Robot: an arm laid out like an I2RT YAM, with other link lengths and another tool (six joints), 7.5 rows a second.
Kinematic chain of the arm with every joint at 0, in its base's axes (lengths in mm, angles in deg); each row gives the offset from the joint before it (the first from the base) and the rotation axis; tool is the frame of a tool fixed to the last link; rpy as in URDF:
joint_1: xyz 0 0 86.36 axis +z
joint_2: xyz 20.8 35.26 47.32 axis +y
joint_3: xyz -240.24 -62.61 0 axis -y
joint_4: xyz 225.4 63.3 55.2 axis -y
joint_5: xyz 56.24 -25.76 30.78 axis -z
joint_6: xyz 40.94 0 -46.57 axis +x
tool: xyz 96 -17 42 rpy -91.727 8.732 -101.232
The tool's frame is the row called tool.
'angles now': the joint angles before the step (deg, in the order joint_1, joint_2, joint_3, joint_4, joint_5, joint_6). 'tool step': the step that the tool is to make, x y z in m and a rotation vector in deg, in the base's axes. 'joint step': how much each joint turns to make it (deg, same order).
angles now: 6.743, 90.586, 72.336, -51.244, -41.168, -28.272
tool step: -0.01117, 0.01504, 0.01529, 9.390, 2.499, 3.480
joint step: 0.000, -0.001, -0.002, -1.398, -10.229, -0.022
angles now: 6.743, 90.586, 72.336, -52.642, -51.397, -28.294
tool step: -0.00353, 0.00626, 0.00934, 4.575, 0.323, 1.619
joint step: 0.022, 0.000, 0.000, 0.218, -4.852, 0.000
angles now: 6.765, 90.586, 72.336, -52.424, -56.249, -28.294
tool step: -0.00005, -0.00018, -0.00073, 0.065, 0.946, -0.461
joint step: 0.044, 0.001, 0.000, -0.132, 0.000, 0.962
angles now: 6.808, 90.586, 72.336, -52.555, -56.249, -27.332
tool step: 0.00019, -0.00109, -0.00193, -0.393, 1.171, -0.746
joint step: 0.001, -0.001, 0.000, -0.285, 0.481, 1.116
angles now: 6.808, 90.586, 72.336, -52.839, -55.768, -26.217
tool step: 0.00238, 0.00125, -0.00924, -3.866, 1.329, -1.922
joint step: 1.575, 0.001, 0.000, 0.983, 4.612, 3.497
